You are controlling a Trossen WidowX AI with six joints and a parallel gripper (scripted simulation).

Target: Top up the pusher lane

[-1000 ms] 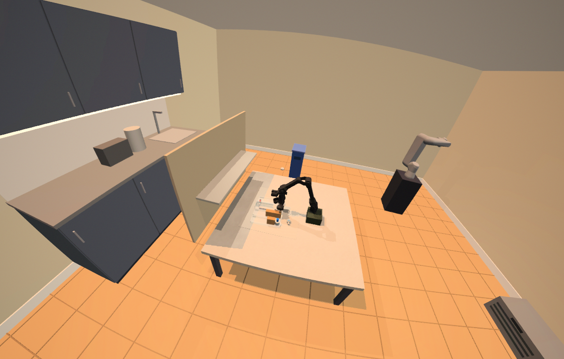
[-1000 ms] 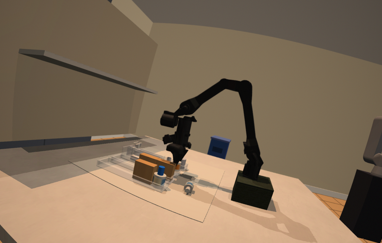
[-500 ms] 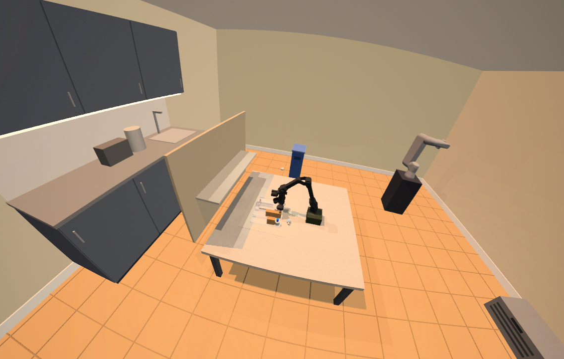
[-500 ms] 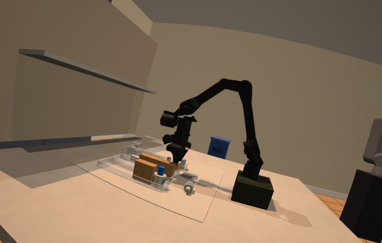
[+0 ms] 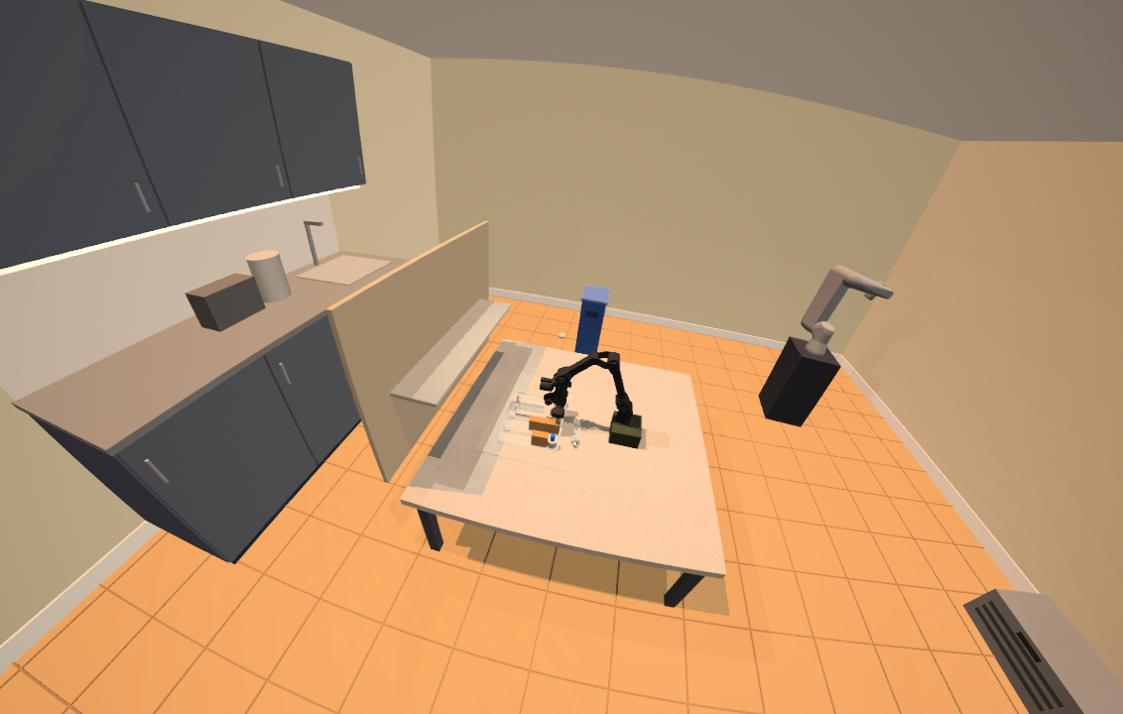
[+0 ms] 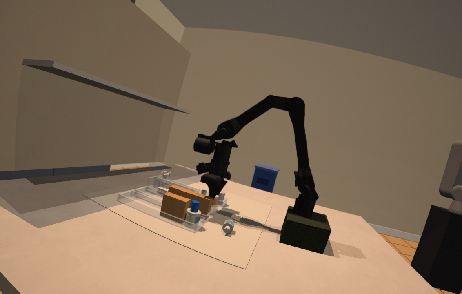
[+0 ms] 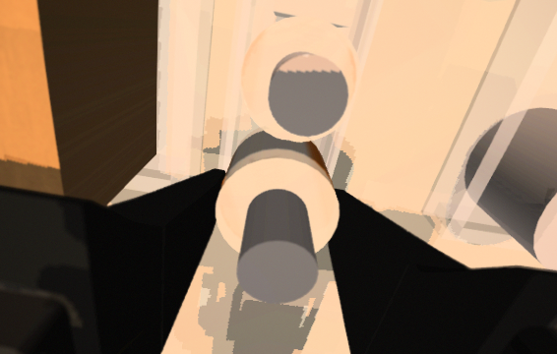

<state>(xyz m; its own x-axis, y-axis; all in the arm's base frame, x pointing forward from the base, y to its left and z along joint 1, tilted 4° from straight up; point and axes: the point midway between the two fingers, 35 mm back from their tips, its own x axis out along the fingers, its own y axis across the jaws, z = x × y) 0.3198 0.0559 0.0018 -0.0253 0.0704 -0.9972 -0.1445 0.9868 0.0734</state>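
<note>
Right now my gripper tip is 12 cm to the left of the grey jar, 3 cm short of it and 2 cm above it. From my gripper tip the other things lie so: shelf (51 cm ahead, 32 cm above, 2 cm to the left).
</note>
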